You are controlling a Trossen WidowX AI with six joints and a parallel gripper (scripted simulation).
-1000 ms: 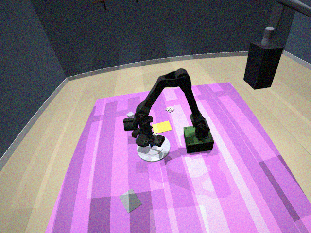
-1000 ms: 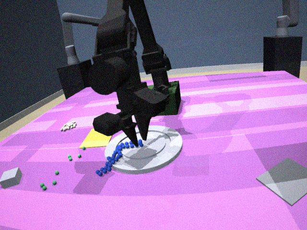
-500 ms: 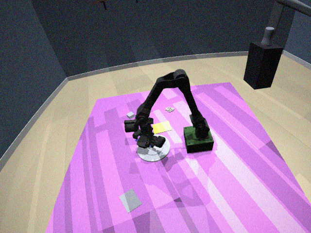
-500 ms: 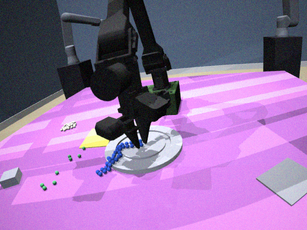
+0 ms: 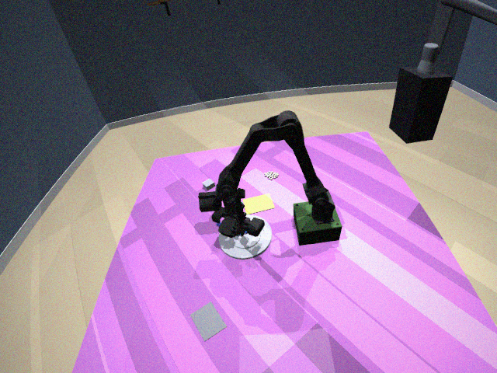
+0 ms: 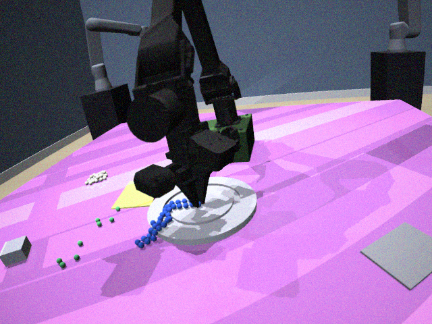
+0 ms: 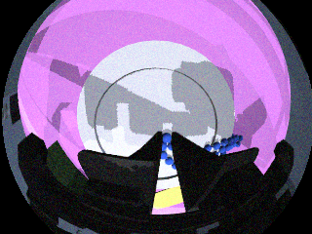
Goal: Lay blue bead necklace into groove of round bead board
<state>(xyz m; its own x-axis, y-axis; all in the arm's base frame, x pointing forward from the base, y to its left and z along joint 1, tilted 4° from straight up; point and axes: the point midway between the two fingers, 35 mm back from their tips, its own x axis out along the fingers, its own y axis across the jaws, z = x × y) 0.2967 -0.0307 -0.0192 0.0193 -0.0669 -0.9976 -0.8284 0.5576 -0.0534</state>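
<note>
Now: the round white bead board 1 cm below my gripper tip and 1 cm behind it. The rest, counted from my gripper tip: yellow sheet (16 cm to the right, 8 cm behind, 1 cm below); grey tile (30 cm to the left, 13 cm ahead, 1 cm below); cube (33 cm to the right, 13 cm ahead).
</note>
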